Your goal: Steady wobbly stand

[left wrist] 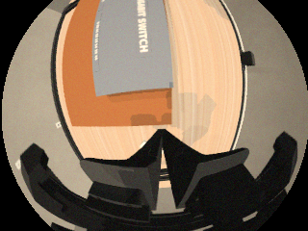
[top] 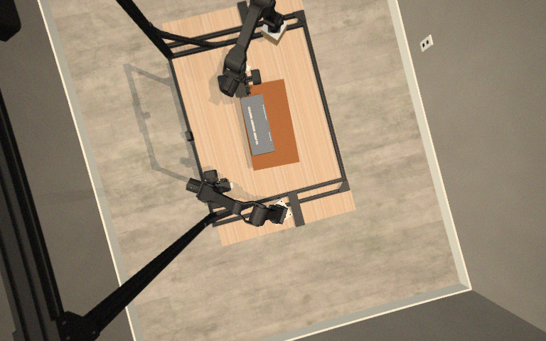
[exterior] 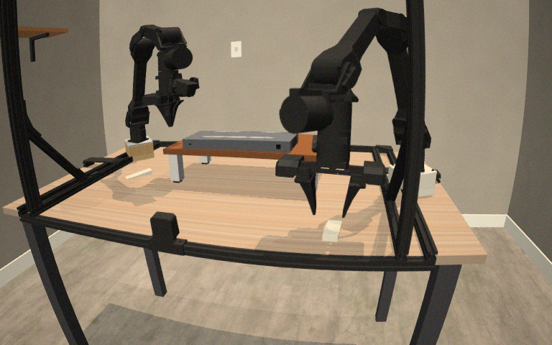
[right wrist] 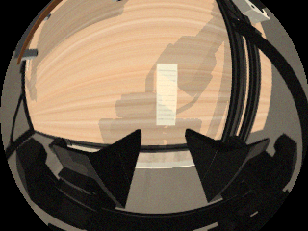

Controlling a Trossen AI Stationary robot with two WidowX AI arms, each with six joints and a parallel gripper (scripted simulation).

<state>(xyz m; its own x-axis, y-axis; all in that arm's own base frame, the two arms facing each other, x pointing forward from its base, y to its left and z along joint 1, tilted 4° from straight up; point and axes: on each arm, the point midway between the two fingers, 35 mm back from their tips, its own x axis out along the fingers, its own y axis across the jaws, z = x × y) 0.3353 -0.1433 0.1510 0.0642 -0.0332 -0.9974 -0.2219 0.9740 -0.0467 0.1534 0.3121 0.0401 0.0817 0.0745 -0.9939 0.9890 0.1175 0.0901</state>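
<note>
Right now the pale wedge is 3 cm ahead of my right hand and 8 cm below it. Also, from my right hand: grey network switch 22 cm ahead, 31 cm to the left, 3 cm above; stand 28 cm ahead, 31 cm to the left, 3 cm below.
</note>
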